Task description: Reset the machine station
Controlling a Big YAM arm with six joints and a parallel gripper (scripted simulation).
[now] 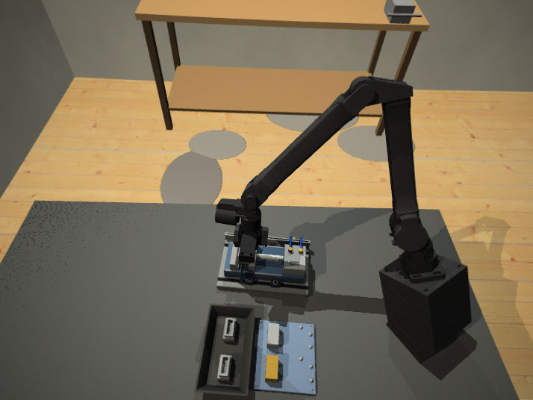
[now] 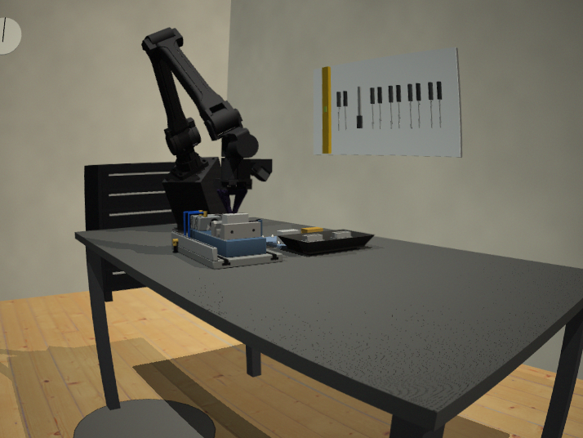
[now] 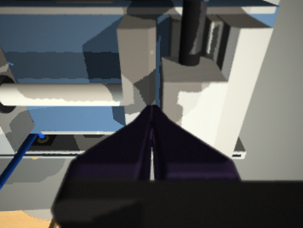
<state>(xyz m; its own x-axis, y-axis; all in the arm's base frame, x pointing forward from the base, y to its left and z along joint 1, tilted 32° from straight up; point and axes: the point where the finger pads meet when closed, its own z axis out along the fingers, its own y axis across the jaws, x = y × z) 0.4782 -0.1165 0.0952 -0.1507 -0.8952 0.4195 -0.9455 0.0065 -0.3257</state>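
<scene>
My hand is 2 cm short of the gray aluminum blank, 1 cm to the left of it and 1 cm above it. The rest, counted from my hand: moving jaw: 1 cm behind, 3 cm below; fixed jaw: 5 cm ahead, 1 cm to the right, 3 cm below; work stop rod: 3 cm ahead, 4 cm to the left, 2 cm below.
</scene>
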